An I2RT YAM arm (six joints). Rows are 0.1 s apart.
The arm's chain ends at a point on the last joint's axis. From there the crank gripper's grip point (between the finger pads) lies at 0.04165 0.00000 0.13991 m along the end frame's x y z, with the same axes.
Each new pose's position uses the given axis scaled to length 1; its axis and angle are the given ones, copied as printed.
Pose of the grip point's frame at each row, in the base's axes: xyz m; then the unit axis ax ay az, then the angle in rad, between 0 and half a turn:
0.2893 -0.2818 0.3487 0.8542 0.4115 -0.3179 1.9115
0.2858 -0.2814 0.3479 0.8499 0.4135 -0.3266 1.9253
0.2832 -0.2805 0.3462 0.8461 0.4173 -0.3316 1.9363
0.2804 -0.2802 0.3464 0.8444 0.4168 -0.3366 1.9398
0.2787 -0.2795 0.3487 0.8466 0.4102 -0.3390 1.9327
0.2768 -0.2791 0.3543 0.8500 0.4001 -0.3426 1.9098
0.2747 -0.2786 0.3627 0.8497 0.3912 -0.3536 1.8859
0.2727 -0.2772 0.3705 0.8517 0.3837 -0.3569 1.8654
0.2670 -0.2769 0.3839 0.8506 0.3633 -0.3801 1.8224
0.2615 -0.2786 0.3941 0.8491 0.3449 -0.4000 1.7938
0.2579 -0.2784 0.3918 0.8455 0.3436 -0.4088 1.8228
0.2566 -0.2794 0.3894 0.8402 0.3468 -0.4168 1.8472
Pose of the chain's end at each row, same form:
0.2591 -0.1518 0.4078 0.8542 0.4115 -0.3179 1.9115
0.2578 -0.1514 0.4081 0.8499 0.4135 -0.3266 1.9253
0.2564 -0.1507 0.4074 0.8461 0.4173 -0.3316 1.9363
0.2547 -0.1502 0.4076 0.8444 0.4168 -0.3366 1.9398
0.2537 -0.1488 0.4086 0.8466 0.4102 -0.3390 1.9327
0.2521 -0.1468 0.4108 0.8500 0.4001 -0.3426 1.9098
0.2512 -0.1444 0.4150 0.8497 0.3912 -0.3536 1.8859
0.2493 -0.1418 0.4198 0.8517 0.3837 -0.3569 1.8654
0.2470 -0.1383 0.4250 0.8506 0.3633 -0.3801 1.8224
0.2450 -0.1378 0.4290 0.8491 0.3449 -0.4000 1.7938
0.2449 -0.1379 0.4293 0.8455 0.3436 -0.4088 1.8228
0.2462 -0.1393 0.4291 0.8402 0.3468 -0.4168 1.8472

